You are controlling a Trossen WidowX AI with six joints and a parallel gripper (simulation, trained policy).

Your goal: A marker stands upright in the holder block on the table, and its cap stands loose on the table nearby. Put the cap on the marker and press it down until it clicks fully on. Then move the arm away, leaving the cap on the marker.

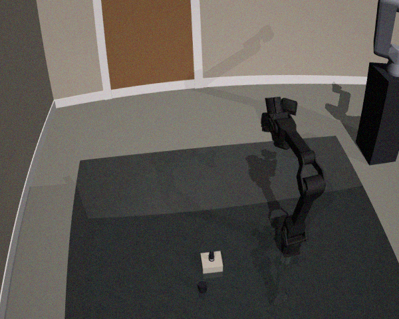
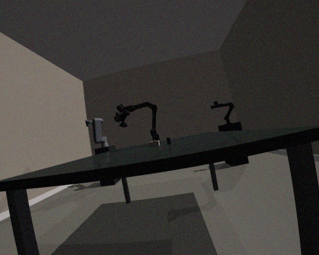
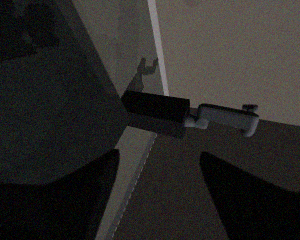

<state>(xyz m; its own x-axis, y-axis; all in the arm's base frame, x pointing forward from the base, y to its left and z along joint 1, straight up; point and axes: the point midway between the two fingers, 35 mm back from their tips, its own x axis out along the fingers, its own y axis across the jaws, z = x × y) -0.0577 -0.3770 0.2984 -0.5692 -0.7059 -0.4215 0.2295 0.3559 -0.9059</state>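
Now: gripper tip 420 mm short of the dark cap, 520 mm to the right of it and 260 mm above it. Round my gripper tip: pale holder block 370 mm ahead, 410 mm to the left, 270 mm below.
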